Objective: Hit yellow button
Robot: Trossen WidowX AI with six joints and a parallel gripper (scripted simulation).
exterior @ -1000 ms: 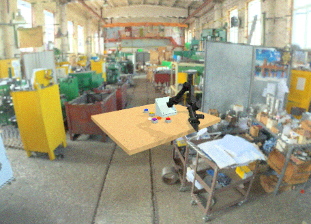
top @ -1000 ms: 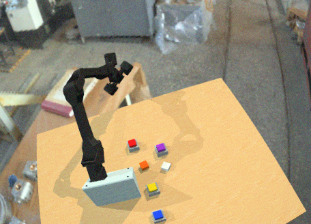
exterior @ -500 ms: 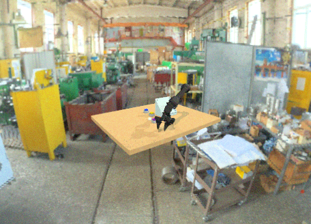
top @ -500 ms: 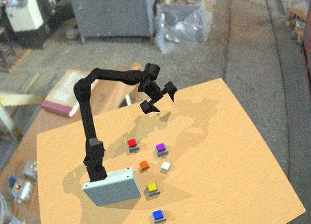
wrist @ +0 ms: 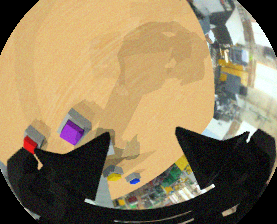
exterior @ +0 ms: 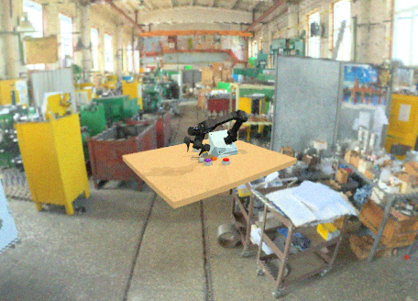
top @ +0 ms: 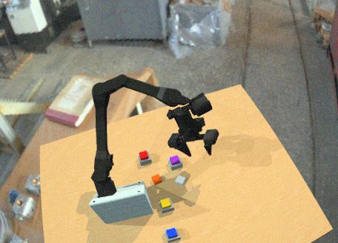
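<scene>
Now: the yellow button 16 cm behind my gripper tip, 15 cm to the right of it and 5 cm below it. The rest, counted from my gripper tip: purple button: 10 cm behind, 4 cm to the left, 5 cm below; then orange block: 18 cm behind, 2 cm to the right, 7 cm below; then grey block: 9 cm behind, 5 cm to the right, 7 cm below.
</scene>
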